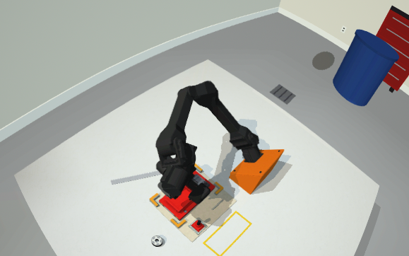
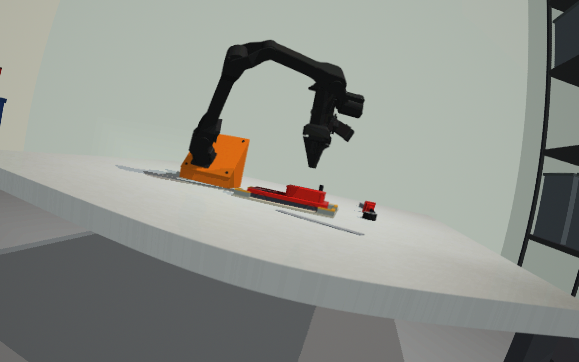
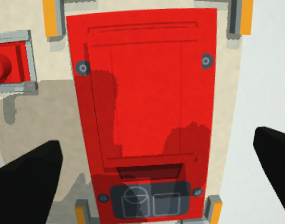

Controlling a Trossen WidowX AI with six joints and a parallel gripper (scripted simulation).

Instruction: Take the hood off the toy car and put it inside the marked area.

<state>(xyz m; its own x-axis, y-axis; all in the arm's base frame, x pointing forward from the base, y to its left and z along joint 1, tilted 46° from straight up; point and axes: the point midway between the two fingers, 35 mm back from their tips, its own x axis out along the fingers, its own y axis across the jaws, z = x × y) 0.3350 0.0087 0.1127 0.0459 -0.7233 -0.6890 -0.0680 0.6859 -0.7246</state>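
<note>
My gripper tip is 60 mm above the red hood. From my gripper tip the other things lie so: grey ruler (190 mm to the right, 100 mm below, 60 mm ahead).
</note>
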